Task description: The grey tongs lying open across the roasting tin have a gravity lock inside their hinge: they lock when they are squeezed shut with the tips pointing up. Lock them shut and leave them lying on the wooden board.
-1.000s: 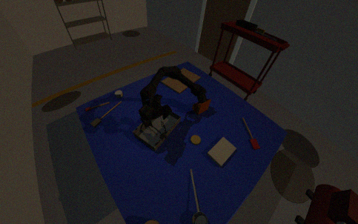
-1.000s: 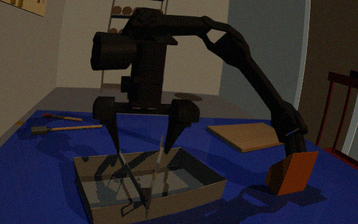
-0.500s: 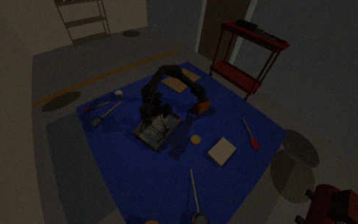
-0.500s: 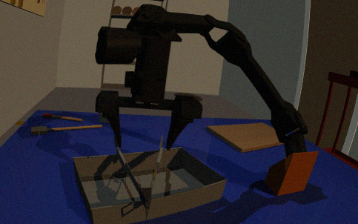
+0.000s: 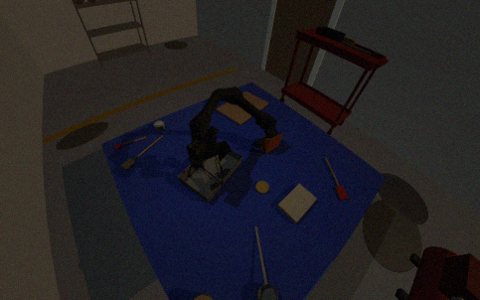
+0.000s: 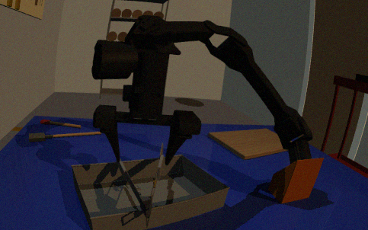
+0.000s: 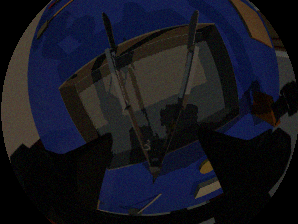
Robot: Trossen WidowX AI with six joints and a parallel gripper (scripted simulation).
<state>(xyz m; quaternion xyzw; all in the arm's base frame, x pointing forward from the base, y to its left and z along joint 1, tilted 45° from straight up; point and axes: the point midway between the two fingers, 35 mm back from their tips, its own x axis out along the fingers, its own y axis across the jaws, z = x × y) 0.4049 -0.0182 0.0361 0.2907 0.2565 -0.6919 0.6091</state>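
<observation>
Now: the roasting tin 1 cm behind my gripper tip, 2 cm to the right of it and 8 cm below it. Also, from my gripper tip: white cylinder 7 cm ahead, 52 cm to the right, 9 cm below; pale block 24 cm behind, 39 cm to the left, 10 cm below; yellow disc 16 cm behind, 21 cm to the left, 10 cm below.
</observation>
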